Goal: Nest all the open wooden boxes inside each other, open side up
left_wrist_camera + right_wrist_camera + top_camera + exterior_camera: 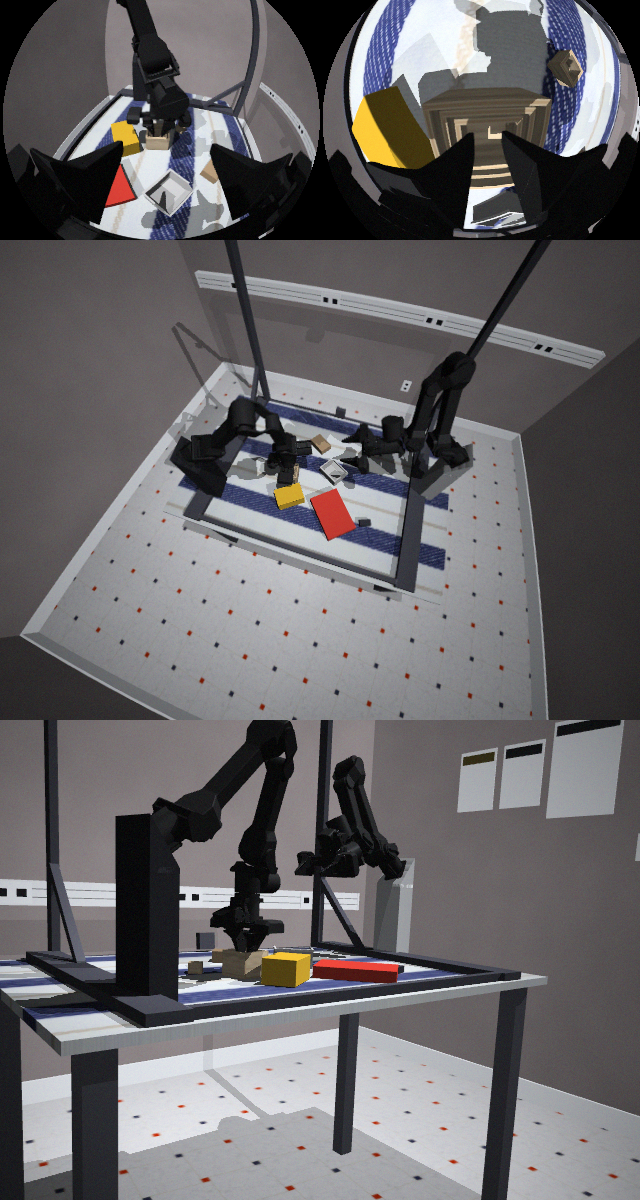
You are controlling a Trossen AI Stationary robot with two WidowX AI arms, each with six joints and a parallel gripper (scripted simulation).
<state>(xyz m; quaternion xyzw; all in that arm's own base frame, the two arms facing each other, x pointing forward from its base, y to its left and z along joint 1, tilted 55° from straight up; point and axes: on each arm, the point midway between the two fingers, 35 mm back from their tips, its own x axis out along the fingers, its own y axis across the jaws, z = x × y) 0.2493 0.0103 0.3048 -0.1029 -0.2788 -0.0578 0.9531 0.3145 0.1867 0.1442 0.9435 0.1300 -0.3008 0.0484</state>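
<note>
Right now the medium wooden box is 50 mm below my right hand. The rest, counted from my right hand: white box: 200 mm to the left, 40 mm below, 10 mm behind; then tiny wooden box: 100 mm behind, 60 mm to the right, 60 mm below; then brown block: 170 mm behind, 140 mm to the left, 50 mm below.
</note>
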